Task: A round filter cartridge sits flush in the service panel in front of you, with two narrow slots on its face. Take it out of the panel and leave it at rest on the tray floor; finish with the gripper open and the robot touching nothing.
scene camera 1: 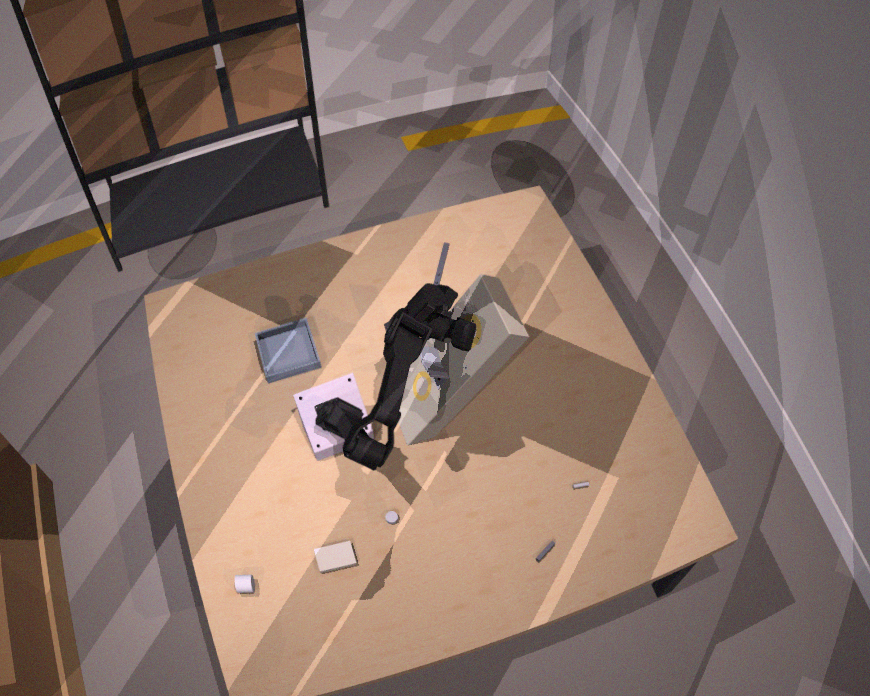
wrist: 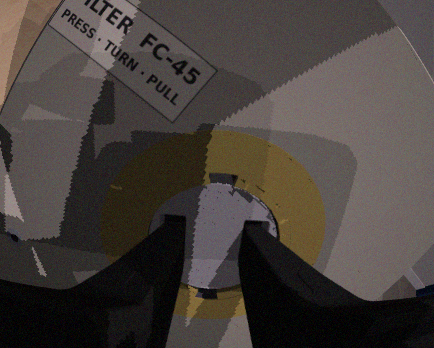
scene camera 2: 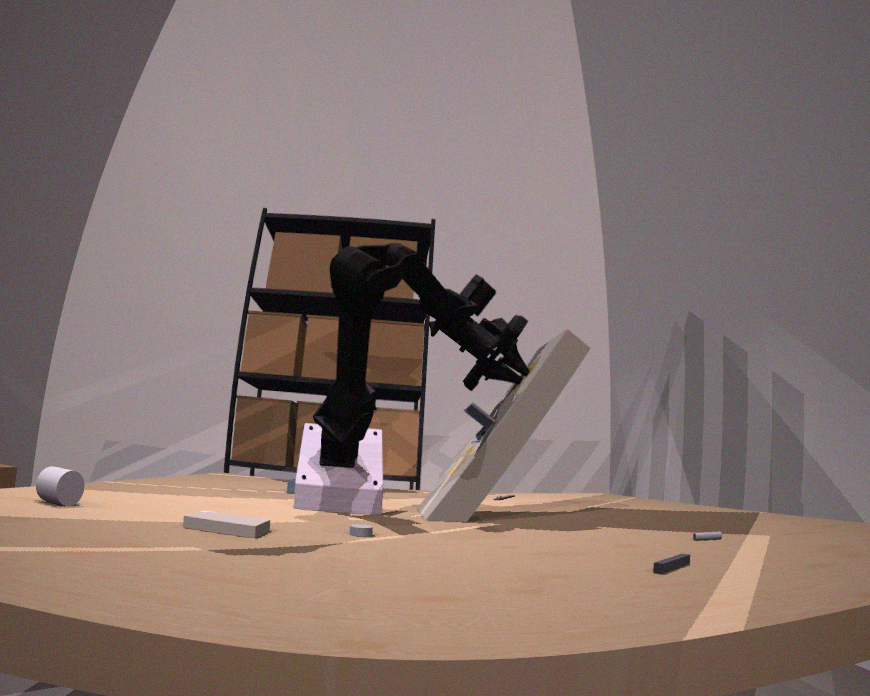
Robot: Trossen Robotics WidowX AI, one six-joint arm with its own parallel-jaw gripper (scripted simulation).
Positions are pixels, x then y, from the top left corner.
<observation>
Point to a service panel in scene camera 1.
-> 425,411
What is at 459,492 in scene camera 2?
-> A service panel.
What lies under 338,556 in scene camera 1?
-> A flat block.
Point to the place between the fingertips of the gripper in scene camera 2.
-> At 527,380
</observation>
